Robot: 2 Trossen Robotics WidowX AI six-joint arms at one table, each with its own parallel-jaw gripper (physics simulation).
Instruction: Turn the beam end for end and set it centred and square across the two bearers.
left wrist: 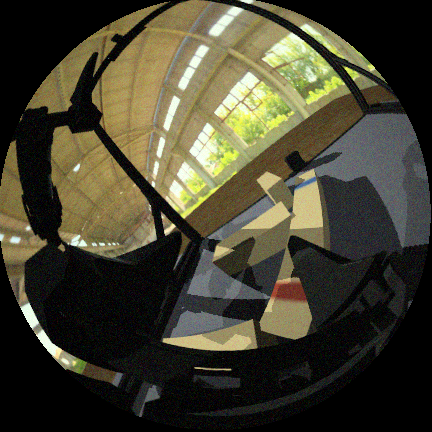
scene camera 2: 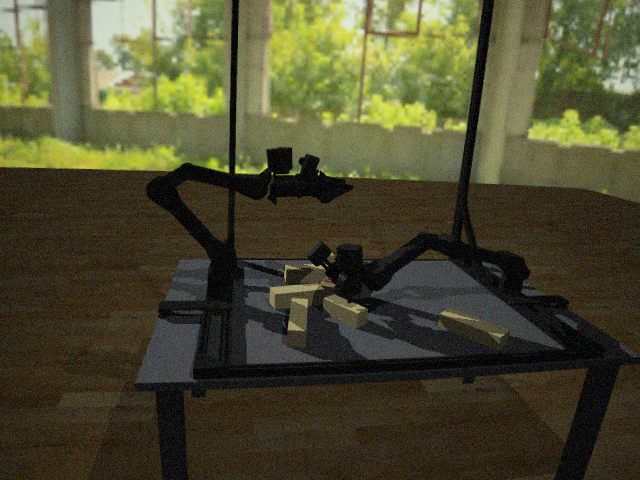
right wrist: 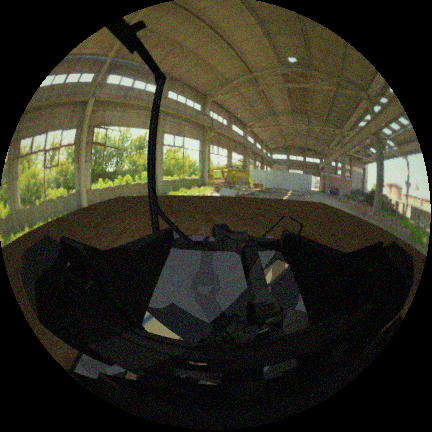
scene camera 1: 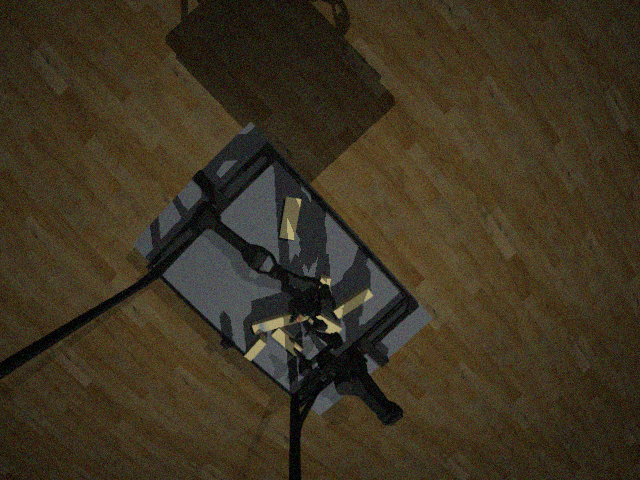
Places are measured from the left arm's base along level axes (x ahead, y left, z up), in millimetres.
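Pixels of known places: left gripper, between the fingertips: (left wrist: 237,239) (scene camera 2: 323,260) (scene camera 1: 297,329); right gripper, between the fingertips: (scene camera 2: 349,184) (right wrist: 228,234) (scene camera 1: 303,339); left arm's base, origin of its link: (scene camera 2: 509,291) (right wrist: 218,244) (scene camera 1: 208,212); right arm's base, origin of its link: (scene camera 2: 219,295) (scene camera 1: 353,354).
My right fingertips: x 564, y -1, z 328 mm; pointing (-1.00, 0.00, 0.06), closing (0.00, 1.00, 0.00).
Note:
Ahead of a thing's pixels: the offset from my right fingertips to its top centre. "spot": to the spot under its first point. Level surfaces: height alone.
The beam @(14 mm back, 115 mm right, 304 mm down) (scene camera 1: 270,325) (scene camera 2: 294,294) (left wrist: 296,225) is a pale wooden bar with a red band at its near end and a blue band at its far end. It lies among several pale blocks near the table's middle. Its blue end also shows in the right wrist view (right wrist: 155,326). My left gripper (scene camera 1: 308,305) (scene camera 2: 329,278) (left wrist: 237,239) is open and empty, low over the red-banded end. My right gripper (scene camera 2: 342,189) (right wrist: 228,234) is open and empty, high above the pile. Two blocks @(147 mm ahead, 172 mm left, 304 mm down) (scene camera 2: 298,321) @(13 mm ahead, 117 mm left, 304 mm down) (scene camera 2: 346,310) lie close beside the beam. I cannot tell what it rests on.
One block @(309 mm back, 232 mm left, 310 mm down) (scene camera 1: 290,218) (scene camera 2: 472,327) lies apart, towards the left arm's base. Another block @(spot: 143 mm ahead, 170 mm left, 304 mm down) (scene camera 1: 352,303) lies beyond the pile. The grey table @(348 mm down) (scene camera 2: 175,343) carries a black frame with upright posts (scene camera 2: 233,143) (scene camera 2: 472,119).

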